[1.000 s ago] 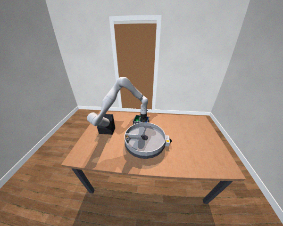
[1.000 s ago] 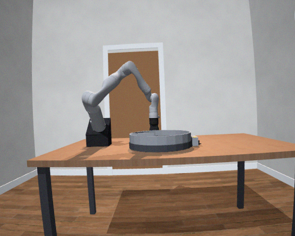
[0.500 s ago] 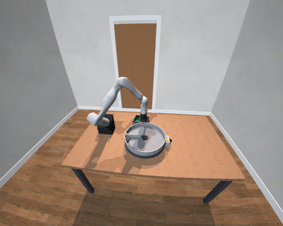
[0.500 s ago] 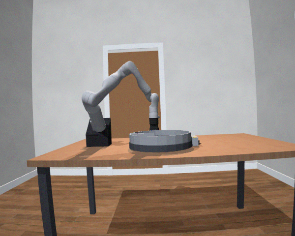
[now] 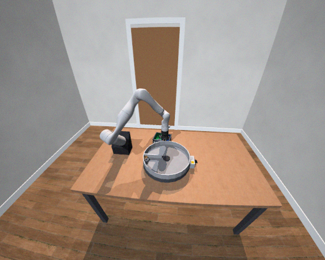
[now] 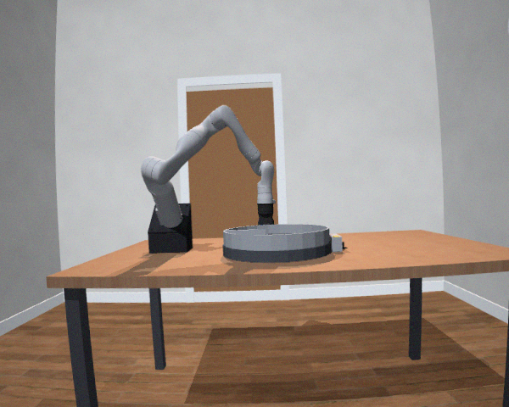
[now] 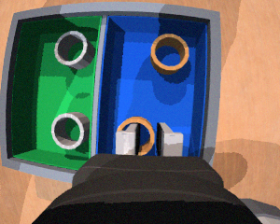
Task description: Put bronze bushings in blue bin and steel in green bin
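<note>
My gripper is now 4 cm past the blue bin and 4 cm to the right of it. Round my hand: grey turntable: 3 cm ahead, 29 cm to the right, 2 cm above.
</note>
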